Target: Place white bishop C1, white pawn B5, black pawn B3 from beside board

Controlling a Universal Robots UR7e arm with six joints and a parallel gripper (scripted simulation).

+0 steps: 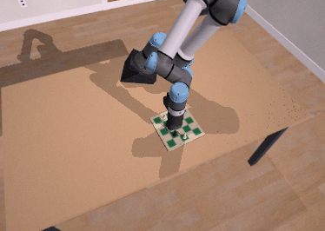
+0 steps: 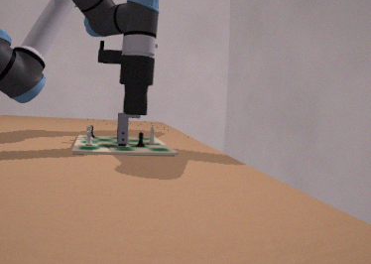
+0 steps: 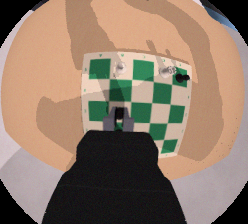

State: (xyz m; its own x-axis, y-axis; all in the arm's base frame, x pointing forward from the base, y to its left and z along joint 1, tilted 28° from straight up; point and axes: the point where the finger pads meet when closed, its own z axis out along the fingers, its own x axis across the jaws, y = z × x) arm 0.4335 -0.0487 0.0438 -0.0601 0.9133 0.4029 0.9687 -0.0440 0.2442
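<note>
Right now the chessboard is 40 mm to the left of my hand and 30 mm below it. Also, from my hand: white pawn 80 mm behind, 10 mm below.
</note>
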